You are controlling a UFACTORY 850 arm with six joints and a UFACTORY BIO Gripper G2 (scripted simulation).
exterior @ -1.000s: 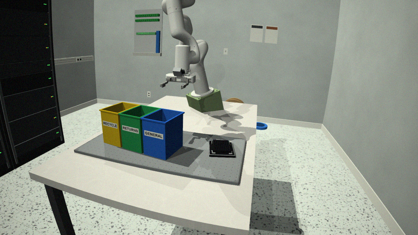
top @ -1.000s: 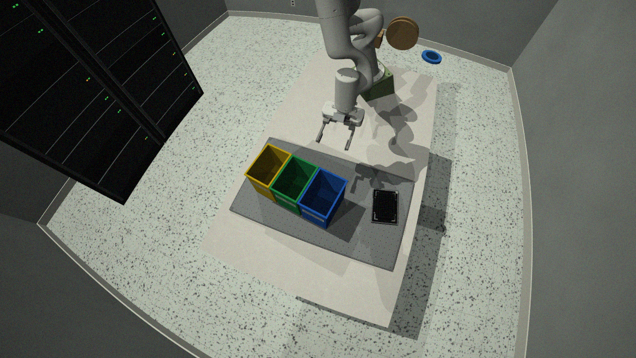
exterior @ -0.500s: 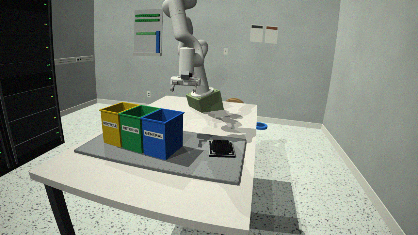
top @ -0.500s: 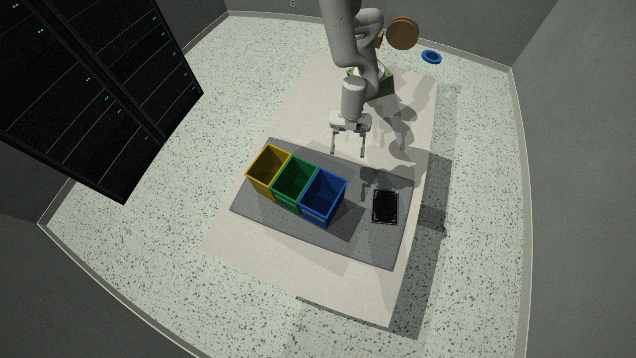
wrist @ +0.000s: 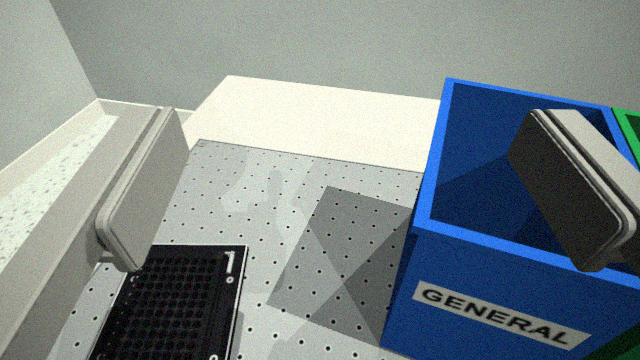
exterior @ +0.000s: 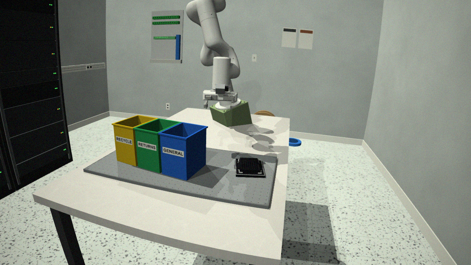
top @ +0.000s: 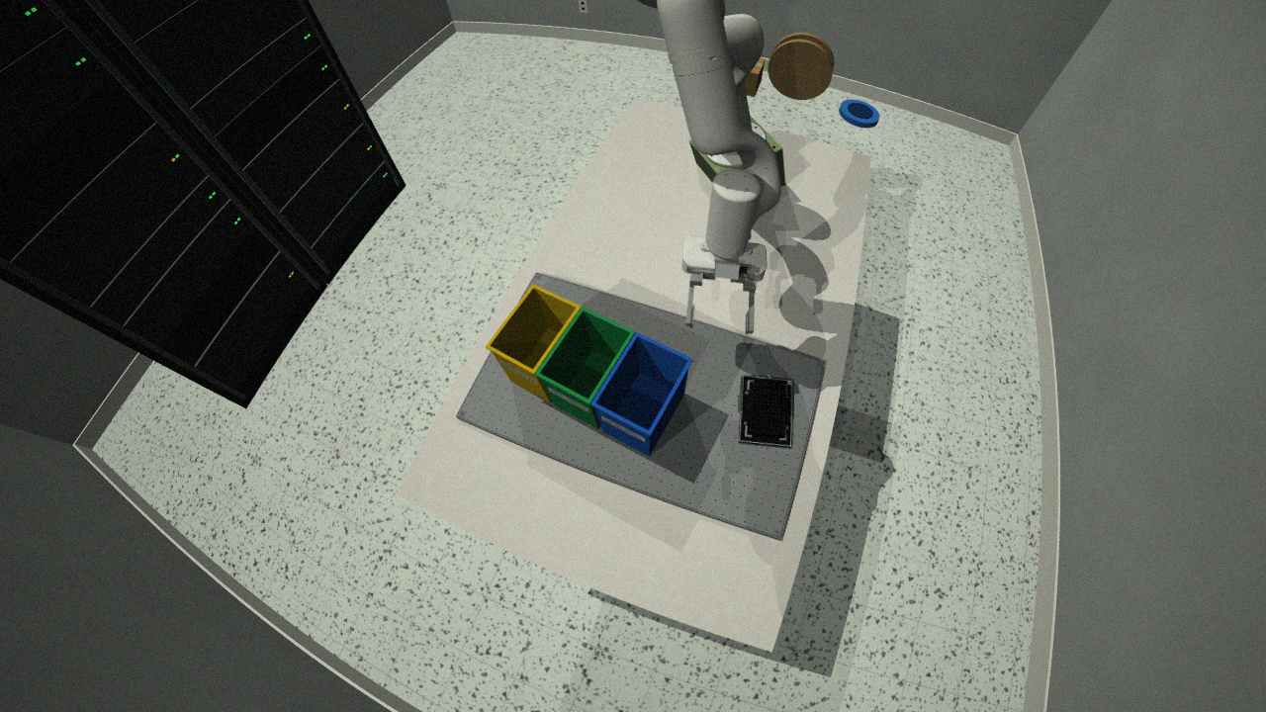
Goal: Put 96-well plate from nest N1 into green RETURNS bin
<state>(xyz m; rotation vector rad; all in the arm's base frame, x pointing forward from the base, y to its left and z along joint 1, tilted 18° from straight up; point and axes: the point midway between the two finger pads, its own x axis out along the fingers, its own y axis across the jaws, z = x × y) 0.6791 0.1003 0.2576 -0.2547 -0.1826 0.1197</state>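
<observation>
Now: the black 96-well plate 24 cm below my hand, 15 cm to the left of it and 6 cm ahead of it. Also, from my hand: black plate nest N1: 25 cm below, 15 cm to the left, 6 cm ahead; then blue general bin: 17 cm below, 12 cm to the right, 12 cm ahead; then green returns bin: 25 cm to the right, 17 cm below, 9 cm ahead.
</observation>
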